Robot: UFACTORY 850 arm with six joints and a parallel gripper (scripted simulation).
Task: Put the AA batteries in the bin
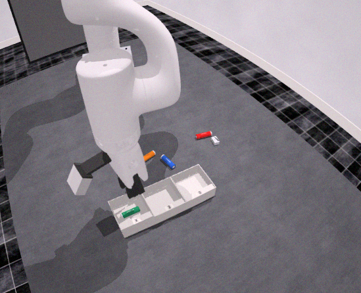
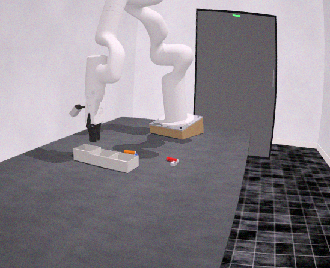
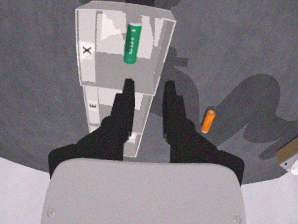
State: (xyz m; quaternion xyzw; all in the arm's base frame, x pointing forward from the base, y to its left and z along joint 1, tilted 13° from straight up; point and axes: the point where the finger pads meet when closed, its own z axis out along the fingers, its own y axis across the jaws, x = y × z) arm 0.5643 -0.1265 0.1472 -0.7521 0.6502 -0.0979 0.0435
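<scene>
Right now my hand is 120 mm past the orange AA battery, 100 mm to the right of it and 80 mm above it. From my hand the other things lie so: blue battery: 80 mm behind, 140 mm to the left, 80 mm below; white three-compartment tray: 30 mm ahead, 70 mm to the left, 70 mm below; green AA battery: 20 mm ahead, 20 mm to the right, 80 mm below.
</scene>
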